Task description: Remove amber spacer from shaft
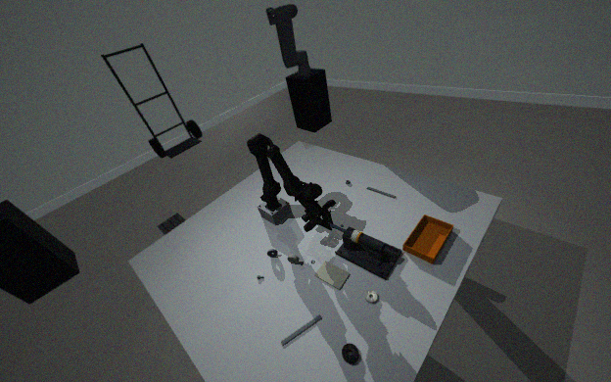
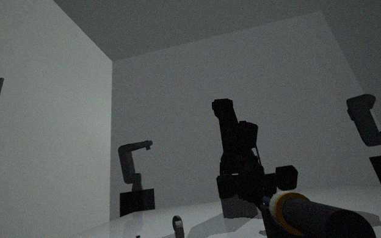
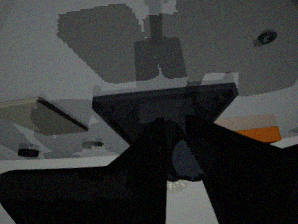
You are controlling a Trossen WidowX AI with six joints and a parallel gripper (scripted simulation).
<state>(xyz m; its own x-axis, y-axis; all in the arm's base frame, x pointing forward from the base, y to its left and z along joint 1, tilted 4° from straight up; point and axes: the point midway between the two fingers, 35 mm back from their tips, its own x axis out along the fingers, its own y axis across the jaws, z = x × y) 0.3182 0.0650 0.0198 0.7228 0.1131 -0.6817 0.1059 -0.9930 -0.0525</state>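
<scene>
The thin shaft is 6 cm ahead of my gripper tip, 2 cm above it and 1 cm to the left of it. From my gripper tip the other things lie so: pale spacer 13 cm ahead, 2 cm above, 1 cm to the left; amber spacer 14 cm ahead, 2 cm above, 1 cm to the left; pale flat plate 16 cm to the right, 12 cm ahead, 5 cm below.
</scene>
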